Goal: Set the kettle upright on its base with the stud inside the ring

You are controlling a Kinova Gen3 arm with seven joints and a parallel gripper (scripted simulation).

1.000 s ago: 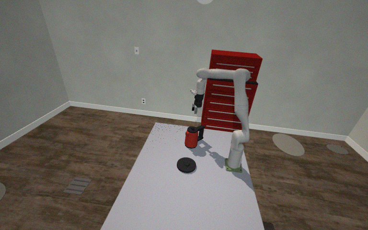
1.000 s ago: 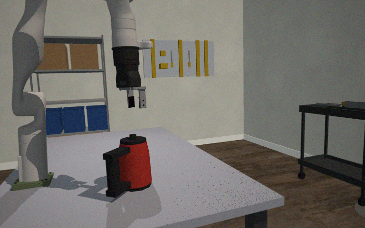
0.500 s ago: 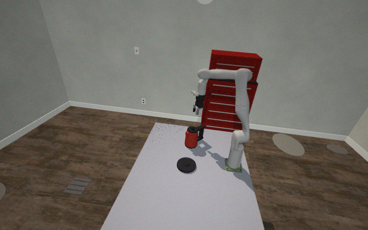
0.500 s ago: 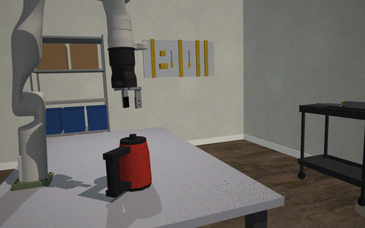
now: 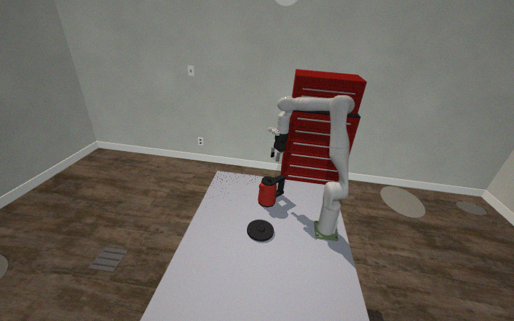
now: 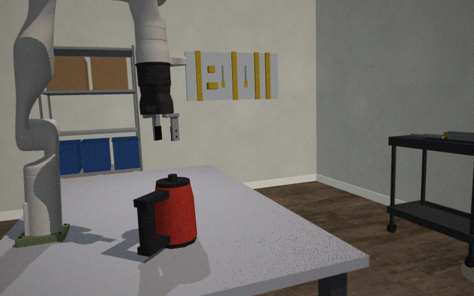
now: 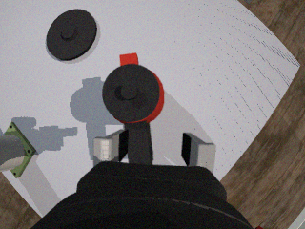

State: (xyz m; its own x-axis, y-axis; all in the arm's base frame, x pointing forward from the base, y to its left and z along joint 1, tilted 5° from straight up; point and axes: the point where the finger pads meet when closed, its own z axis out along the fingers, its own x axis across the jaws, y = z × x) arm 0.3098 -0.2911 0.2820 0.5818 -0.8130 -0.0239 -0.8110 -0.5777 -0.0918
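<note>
My hand is 4 cm to the right of the red kettle and 21 cm above it. The rest, counted from my hand: round black base 5 cm ahead, 33 cm to the left, 29 cm below.
</note>
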